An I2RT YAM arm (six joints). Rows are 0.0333 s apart.
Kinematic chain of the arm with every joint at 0, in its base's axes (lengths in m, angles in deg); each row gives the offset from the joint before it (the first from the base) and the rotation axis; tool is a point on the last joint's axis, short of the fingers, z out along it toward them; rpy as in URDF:
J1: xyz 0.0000 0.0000 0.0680 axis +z
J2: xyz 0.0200 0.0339 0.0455 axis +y
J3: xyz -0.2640 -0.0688 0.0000 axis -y
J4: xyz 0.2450 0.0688 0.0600 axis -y
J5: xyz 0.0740 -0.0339 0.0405 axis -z
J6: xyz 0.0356 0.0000 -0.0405 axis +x
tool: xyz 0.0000 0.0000 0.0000 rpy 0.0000 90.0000 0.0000
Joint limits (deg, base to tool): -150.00..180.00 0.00..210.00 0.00..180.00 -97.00..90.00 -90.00..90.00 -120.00..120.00
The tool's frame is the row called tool.
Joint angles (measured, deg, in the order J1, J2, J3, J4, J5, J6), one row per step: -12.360 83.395 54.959 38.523 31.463 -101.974; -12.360 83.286 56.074 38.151 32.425 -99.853; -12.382 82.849 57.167 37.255 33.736 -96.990; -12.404 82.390 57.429 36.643 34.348 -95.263; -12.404 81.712 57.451 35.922 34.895 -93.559; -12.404 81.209 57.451 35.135 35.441 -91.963; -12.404 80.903 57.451 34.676 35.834 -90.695; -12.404 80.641 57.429 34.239 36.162 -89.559
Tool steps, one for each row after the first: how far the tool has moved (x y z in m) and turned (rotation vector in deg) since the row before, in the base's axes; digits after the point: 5 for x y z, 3 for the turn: 0.00010 -0.00054 0.00663 1.478 -2.345 -0.617; -0.00133 -0.00054 0.00737 2.078 -2.704 -0.839; -0.00177 -0.00006 0.00299 1.259 -1.378 -0.333; -0.00269 0.00031 0.00252 1.246 -1.244 -0.252; -0.00200 0.00016 0.00130 1.219 -0.918 -0.274; -0.00126 0.00007 0.00081 0.936 -0.806 -0.183; -0.00108 0.00007 0.00048 0.841 -0.667 -0.144
